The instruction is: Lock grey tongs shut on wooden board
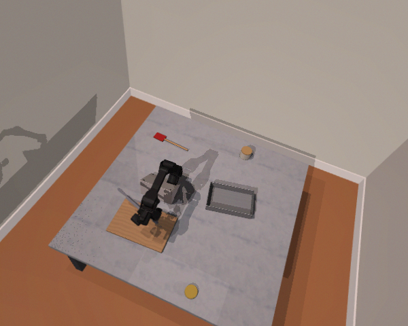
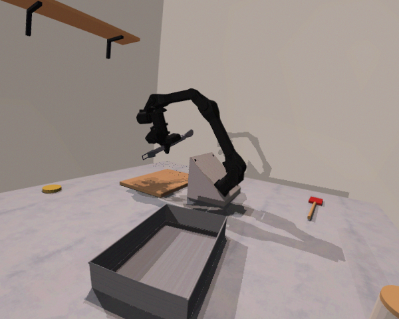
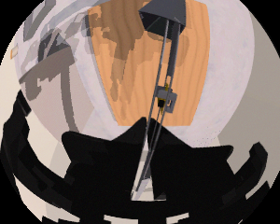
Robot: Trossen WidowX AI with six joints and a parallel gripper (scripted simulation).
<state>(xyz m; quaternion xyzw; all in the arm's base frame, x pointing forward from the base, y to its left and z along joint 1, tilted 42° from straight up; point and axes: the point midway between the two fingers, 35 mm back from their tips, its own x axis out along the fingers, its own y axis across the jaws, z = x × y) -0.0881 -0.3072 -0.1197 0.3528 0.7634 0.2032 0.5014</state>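
Now: the wooden board 13 cm below my gripper tip and 1 cm to the right of it. Also, from my gripper tip: yellow disc: 39 cm ahead, 31 cm to the right, 13 cm below; then cork-lidded jar: 74 cm to the left, 54 cm ahead, 11 cm below; then roasting tin: 50 cm ahead, 31 cm to the left, 11 cm below.
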